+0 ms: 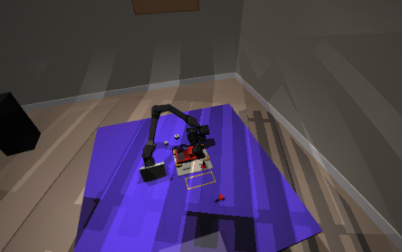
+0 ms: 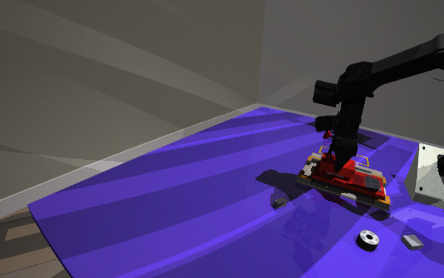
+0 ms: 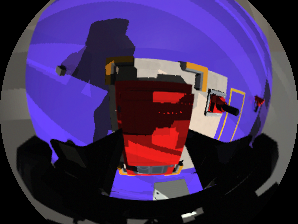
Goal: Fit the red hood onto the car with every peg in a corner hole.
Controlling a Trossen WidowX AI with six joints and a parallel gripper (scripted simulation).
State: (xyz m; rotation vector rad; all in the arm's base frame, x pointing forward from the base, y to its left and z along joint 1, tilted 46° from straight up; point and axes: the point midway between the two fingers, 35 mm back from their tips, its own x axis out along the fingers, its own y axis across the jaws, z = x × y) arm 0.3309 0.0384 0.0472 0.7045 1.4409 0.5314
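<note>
The jig lies 30 mm below my gripper tip, 30 mm behind it and 20 mm to the right of it. The rest, counted from my gripper tip: hood (10 mm above).
</note>
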